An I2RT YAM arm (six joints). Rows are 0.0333 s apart.
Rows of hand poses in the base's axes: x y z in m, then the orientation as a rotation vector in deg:
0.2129, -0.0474, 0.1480, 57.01, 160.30, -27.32
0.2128, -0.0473, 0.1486, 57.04, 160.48, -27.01
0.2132, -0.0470, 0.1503, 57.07, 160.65, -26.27
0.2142, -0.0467, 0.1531, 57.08, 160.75, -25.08
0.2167, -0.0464, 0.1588, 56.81, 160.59, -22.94
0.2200, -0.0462, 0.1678, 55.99, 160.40, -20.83
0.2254, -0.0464, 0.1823, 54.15, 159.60, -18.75
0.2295, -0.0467, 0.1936, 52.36, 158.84, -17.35
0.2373, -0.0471, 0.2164, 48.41, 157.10, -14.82
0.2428, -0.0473, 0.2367, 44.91, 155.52, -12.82
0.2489, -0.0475, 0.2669, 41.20, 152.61, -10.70
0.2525, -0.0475, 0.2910, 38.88, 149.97, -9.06
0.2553, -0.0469, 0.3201, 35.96, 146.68, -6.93
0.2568, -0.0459, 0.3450, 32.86, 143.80, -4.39
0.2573, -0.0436, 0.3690, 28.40, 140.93, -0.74
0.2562, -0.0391, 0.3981, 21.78, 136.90, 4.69
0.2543, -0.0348, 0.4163, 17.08, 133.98, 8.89
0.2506, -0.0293, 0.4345, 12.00, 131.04, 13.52
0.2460, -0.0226, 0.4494, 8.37, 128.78, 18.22
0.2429, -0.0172, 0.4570, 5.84, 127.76, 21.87
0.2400, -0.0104, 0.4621, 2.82, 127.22, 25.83
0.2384, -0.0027, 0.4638, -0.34, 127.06, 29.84
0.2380, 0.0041, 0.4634, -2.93, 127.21, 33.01
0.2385, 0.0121, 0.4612, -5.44, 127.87, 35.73
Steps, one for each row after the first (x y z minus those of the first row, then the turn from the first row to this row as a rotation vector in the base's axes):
-0.0001, 0.0001, 0.0006, 0.25, 0.05, 0.02
0.0003, 0.0004, 0.0023, 0.74, -0.06, 0.06
0.0013, 0.0007, 0.0051, 1.46, -0.39, 0.14
0.0038, 0.0010, 0.0108, 2.59, -1.31, 0.45
0.0071, 0.0012, 0.0198, 3.62, -2.34, 1.12
0.0125, 0.0010, 0.0343, 4.29, -4.07, 2.43
0.0166, 0.0007, 0.0456, 4.59, -5.51, 3.69
0.0244, 0.0003, 0.0684, 4.96, -8.50, 6.45
0.0299, 0.0001, 0.0887, 5.18, -11.06, 8.93
0.0360, -0.0001, 0.1189, 5.01, -14.82, 11.56
0.0396, -0.0001, 0.1430, 4.83, -18.00, 13.22
0.0424, 0.0005, 0.1721, 4.71, -21.95, 15.36
0.0439, 0.0015, 0.1970, 5.07, -25.63, 17.72
0.0444, 0.0038, 0.2210, 6.15, -29.65, 21.24
0.0433, 0.0083, 0.2501, 8.10, -35.17, 26.62
0.0414, 0.0126, 0.2683, 9.91, -39.03, 30.55
0.0377, 0.0181, 0.2865, 12.19, -42.82, 34.90
0.0331, 0.0248, 0.3014, 15.02, -45.81, 38.11
0.0300, 0.0302, 0.3090, 17.56, -47.29, 40.36
0.0271, 0.0370, 0.3141, 20.55, -48.20, 43.01
0.0255, 0.0447, 0.3158, 23.75, -48.57, 45.73
0.0251, 0.0515, 0.3154, 26.39, -48.46, 47.92
0.0256, 0.0595, 0.3132, 28.80, -47.70, 49.98

